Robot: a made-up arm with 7 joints. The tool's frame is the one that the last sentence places.
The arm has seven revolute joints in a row. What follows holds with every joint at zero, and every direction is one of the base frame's.
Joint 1 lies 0.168 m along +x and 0.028 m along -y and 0.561 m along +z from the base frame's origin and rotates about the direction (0.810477, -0.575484, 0.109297), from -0.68 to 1.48 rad.
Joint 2 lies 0.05 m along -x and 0.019 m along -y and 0.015 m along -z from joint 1 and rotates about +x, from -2.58 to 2.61 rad.
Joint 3 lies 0.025 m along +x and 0.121 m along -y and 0.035 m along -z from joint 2 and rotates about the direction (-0.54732, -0.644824, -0.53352), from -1.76 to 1.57 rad.
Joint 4 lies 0.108 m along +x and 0.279 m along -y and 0.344 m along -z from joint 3 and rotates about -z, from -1.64 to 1.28 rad.
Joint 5 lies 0.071 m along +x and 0.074 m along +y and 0.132 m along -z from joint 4 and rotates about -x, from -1.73 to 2.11 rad.
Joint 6 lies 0.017 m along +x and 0.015 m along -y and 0.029 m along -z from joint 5 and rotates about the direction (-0.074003, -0.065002, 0.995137), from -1.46 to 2.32 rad.
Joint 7 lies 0.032 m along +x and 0.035 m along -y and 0.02 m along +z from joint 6 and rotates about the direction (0.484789, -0.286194, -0.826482), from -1.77 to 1.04 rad.
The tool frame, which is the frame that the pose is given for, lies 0.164 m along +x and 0.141 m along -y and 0.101 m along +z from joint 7; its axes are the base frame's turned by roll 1.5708, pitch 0 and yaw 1.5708 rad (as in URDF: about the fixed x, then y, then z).
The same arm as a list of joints. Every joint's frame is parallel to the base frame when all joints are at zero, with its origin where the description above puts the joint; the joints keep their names.
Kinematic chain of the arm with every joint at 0, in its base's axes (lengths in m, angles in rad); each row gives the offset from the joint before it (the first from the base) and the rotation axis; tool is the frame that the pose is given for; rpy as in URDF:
joint 1: xyz 0.168 -0.028 0.561 axis 0.810477 -0.575484 0.109297
joint 2: xyz -0.05 -0.019 -0.015 axis +x
joint 3: xyz 0.025 -0.121 -0.035 axis -0.54732 -0.644824 -0.53352
joint 4: xyz 0.108 -0.279 -0.344 axis -z
joint 5: xyz 0.071 0.074 -0.132 axis -x
joint 6: xyz 0.017 -0.015 -0.029 axis -0.074003 -0.065002 0.995137
joint 7: xyz 0.032 -0.035 0.02 axis 0.484789 -0.286194 -0.826482
tool: xyz 0.164 -0.141 0.101 rpy 1.5708 0 1.5708
Joint limits (rad, base to tool): -0.68..1.48 -2.58..2.61 -1.76..1.57 -1.64..1.28 -1.73..2.11 -1.46..2.32 -1.77..1.04

